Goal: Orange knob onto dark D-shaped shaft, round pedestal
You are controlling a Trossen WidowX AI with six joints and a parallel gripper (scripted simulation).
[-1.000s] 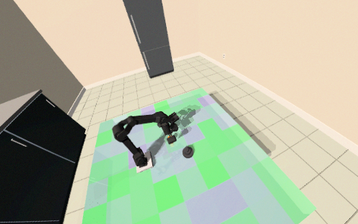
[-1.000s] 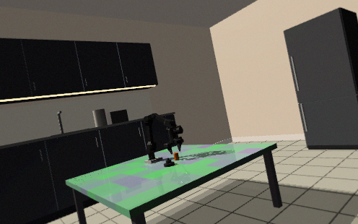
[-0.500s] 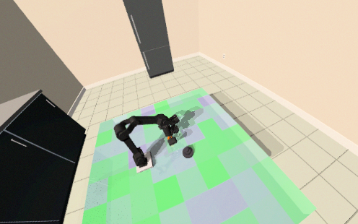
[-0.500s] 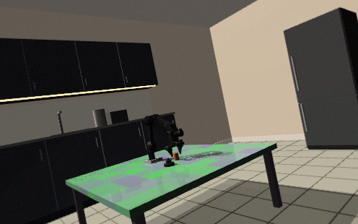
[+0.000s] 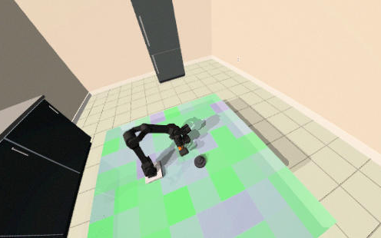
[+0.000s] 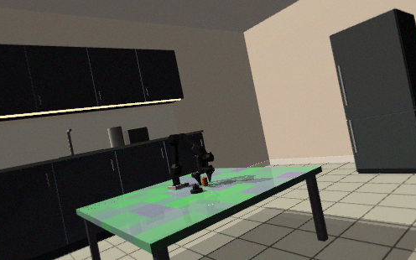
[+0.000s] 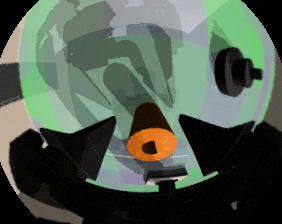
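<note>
The orange knob is 2 cm above my gripper tip. Also, from my gripper tip: dark round pedestal (14 cm to the right, 10 cm ahead, 2 cm above).
</note>
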